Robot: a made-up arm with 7 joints. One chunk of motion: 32 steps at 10 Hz.
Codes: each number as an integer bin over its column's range. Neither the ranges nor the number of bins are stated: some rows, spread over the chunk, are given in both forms.
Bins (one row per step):
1: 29 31 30 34 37 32 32
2: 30 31 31 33 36 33 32
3: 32 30 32 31 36 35 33
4: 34 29 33 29 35 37 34
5: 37 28 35 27 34 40 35
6: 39 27 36 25 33 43 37
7: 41 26 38 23 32 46 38
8: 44 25 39 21 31 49 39
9: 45 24 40 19 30 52 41
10: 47 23 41 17 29 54 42
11: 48 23 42 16 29 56 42
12: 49 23 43 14 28 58 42
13: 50 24 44 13 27 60 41
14: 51 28 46 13 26 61 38
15: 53 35 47 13 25 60 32
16: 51 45 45 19 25 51 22
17: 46 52 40 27 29 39 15
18: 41 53 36 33 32 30 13
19: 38 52 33 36 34 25 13
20: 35 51 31 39 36 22 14
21: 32 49 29 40 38 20 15
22: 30 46 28 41 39 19 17
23: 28 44 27 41 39 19 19
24: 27 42 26 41 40 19 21
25: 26 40 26 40 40 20 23
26: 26 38 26 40 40 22 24
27: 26 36 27 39 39 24 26
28: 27 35 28 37 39 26 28
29: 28 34 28 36 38 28 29
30: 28 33 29 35 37 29 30
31: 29 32 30 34 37 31 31
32: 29 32 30 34 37 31 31
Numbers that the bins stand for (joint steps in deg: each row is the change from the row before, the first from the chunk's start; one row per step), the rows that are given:
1: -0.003 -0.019 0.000 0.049 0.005 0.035 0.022
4: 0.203 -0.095 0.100 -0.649 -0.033 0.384 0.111
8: 0.616 -0.248 0.300 -1.767 -0.110 1.222 0.333
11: 0.781 -0.324 0.400 -2.465 -0.148 1.711 0.467
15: 0.987 0.133 0.567 -2.884 -0.224 1.990 0.022
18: 0.492 0.819 0.200 -0.090 -0.090 -0.105 -0.822
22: 0.038 0.552 -0.067 1.027 0.043 -0.873 -0.644
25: -0.127 0.324 -0.133 0.887 0.062 -0.803 -0.378
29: -0.044 0.095 -0.067 0.329 0.024 -0.244 -0.111
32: -0.003 0.019 0.000 0.049 0.005 -0.035 -0.022
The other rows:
2: 0.038 -0.019 0.033 -0.090 -0.014 0.105 0.022
3: 0.121 -0.057 0.067 -0.370 -0.014 0.244 0.067
5: 0.327 -0.133 0.167 -0.929 -0.052 0.594 0.156
6: 0.410 -0.171 0.200 -1.208 -0.071 0.803 0.244
7: 0.492 -0.210 0.267 -1.487 -0.090 1.013 0.289
9: 0.657 -0.286 0.333 -2.046 -0.129 1.432 0.422
10: 0.740 -0.324 0.367 -2.325 -0.148 1.571 0.467
12: 0.822 -0.324 0.433 -2.744 -0.167 1.851 0.467
13: 0.863 -0.286 0.467 -2.884 -0.186 1.990 0.422
14: 0.905 -0.133 0.533 -2.884 -0.205 2.060 0.289
16: 0.905 0.514 0.500 -2.046 -0.224 1.362 -0.422
17: 0.698 0.781 0.333 -0.929 -0.148 0.524 -0.733
19: 0.368 0.781 0.100 0.329 -0.052 -0.454 -0.822
20: 0.244 0.743 0.033 0.748 -0.014 -0.663 -0.778
21: 0.121 0.667 -0.033 0.887 0.024 -0.803 -0.733
23: -0.044 0.476 -0.100 1.027 0.043 -0.873 -0.556
24: -0.086 0.400 -0.133 1.027 0.062 -0.873 -0.467
26: -0.127 0.248 -0.133 0.887 0.062 -0.663 -0.333
27: -0.127 0.171 -0.100 0.748 0.043 -0.524 -0.244
28: -0.086 0.133 -0.067 0.468 0.043 -0.384 -0.156
30: -0.044 0.057 -0.033 0.189 0.005 -0.175 -0.067
31: -0.003 0.019 0.000 0.049 0.005 -0.035 -0.022

